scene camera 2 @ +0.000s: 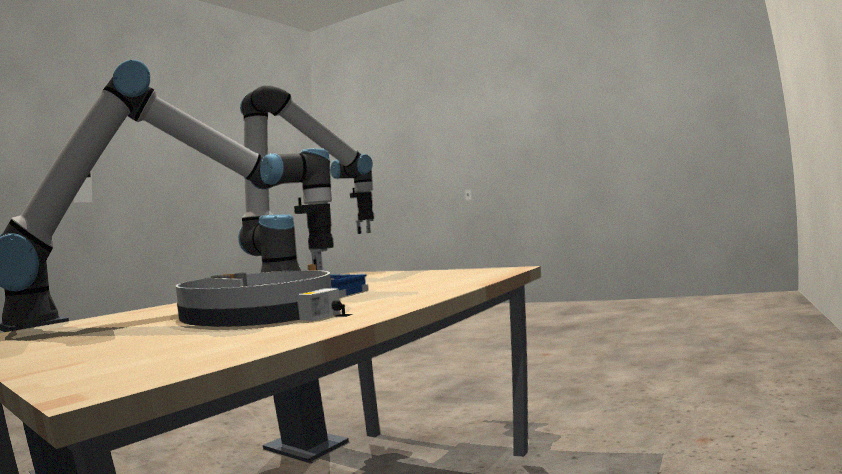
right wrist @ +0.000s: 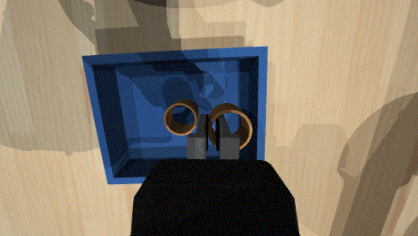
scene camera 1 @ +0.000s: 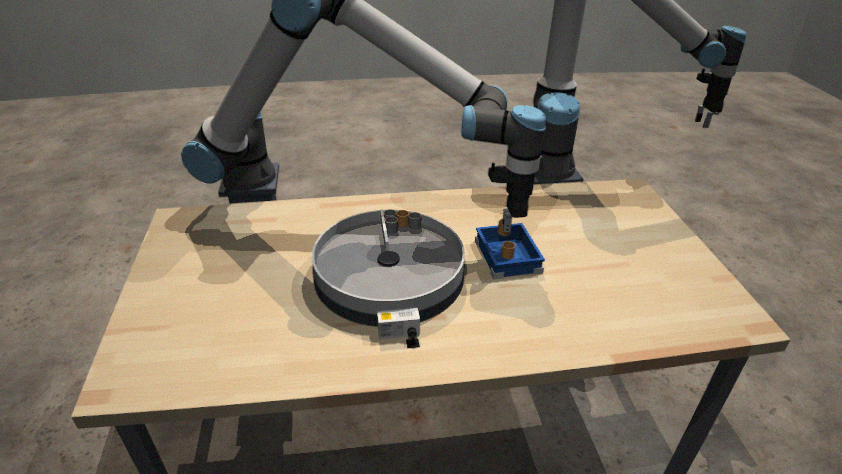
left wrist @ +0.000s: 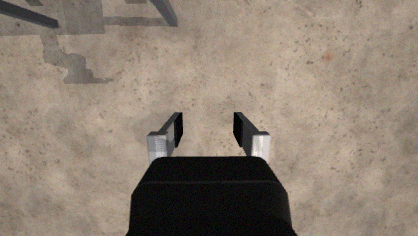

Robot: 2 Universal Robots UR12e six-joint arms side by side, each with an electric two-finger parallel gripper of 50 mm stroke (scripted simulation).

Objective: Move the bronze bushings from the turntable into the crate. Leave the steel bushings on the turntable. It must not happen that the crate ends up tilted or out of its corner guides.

Note:
In view: my left gripper (scene camera 1: 701, 124), my right gripper (scene camera 2: 317, 270), a blue crate (scene camera 1: 527, 256) and a bronze bushing (right wrist: 245, 130).
The blue crate also shows in the right wrist view (right wrist: 129, 93). My left gripper is seen too in the left wrist view (left wrist: 208, 122). My right gripper shows as well in the right wrist view (right wrist: 211, 125) and in scene camera 1 (scene camera 1: 505, 230). The left wrist view does not show the blue crate: it is out of frame.

